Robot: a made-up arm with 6 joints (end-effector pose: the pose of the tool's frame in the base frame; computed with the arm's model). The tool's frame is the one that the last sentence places.
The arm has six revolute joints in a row. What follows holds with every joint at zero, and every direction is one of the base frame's. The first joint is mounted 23.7 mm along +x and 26.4 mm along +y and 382.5 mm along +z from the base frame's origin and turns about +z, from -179.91 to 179.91 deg. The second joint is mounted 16.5 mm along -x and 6.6 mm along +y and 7.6 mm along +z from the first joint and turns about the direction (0, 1, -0.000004), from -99.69 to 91.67 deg. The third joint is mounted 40.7 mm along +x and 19.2 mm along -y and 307 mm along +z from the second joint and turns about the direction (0, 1, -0.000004), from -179.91 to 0.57 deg. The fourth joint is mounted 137 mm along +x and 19 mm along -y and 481.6 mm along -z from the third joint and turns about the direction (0, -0.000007, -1), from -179.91 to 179.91 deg. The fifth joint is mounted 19.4 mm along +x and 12.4 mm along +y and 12.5 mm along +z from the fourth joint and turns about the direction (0, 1, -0.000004), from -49.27 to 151.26 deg. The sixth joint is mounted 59.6 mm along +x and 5.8 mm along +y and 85.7 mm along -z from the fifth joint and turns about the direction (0, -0.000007, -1), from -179.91 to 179.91 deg. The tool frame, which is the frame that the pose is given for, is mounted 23.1 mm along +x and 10.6 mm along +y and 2.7 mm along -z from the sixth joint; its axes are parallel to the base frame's.
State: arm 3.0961 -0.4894 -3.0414 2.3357 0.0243 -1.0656
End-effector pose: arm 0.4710 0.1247 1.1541 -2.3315 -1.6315 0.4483
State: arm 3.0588 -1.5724 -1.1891 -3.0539 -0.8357 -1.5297
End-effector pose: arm 0.1839 0.0761 0.8923 1.4086 1.4993 0.9648
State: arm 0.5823 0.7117 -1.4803 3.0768 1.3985 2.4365
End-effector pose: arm 0.6424 0.4064 0.3494 -0.1141 -2.2785 0.7891
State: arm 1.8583 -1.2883 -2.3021 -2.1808 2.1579 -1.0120
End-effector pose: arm 0.3299 -0.5528 0.8743 -0.1847 -0.7731 0.4763
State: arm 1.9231 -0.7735 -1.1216 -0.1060 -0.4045 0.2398
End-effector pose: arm -0.0515 0.2157 1.0548 2.1522 -1.2574 0.9026
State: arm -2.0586 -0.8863 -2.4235 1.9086 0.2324 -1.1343
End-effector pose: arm 0.1607 0.4980 1.1499 -1.7798 -2.3341 0.4077
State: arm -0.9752 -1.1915 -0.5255 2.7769 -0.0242 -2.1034
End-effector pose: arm 0.0950 -0.2279 0.7140 -0.2857 -1.8332 -1.2088
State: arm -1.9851 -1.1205 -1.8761 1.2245 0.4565 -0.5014
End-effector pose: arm 0.1183 0.3984 1.1630 -1.5264 -2.1606 -0.2685
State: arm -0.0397 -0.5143 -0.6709 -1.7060 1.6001 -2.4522
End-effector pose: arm 0.3977 -0.0928 0.6018 -0.3190 2.1986 1.9129
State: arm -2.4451 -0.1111 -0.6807 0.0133 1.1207 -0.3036
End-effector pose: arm -0.3417 -0.2844 0.3728 0.3961 0.0653 -2.1263
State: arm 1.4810 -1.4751 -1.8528 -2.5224 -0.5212 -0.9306
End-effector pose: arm -0.0174 -0.3992 0.9618 2.3269 1.4935 0.1181
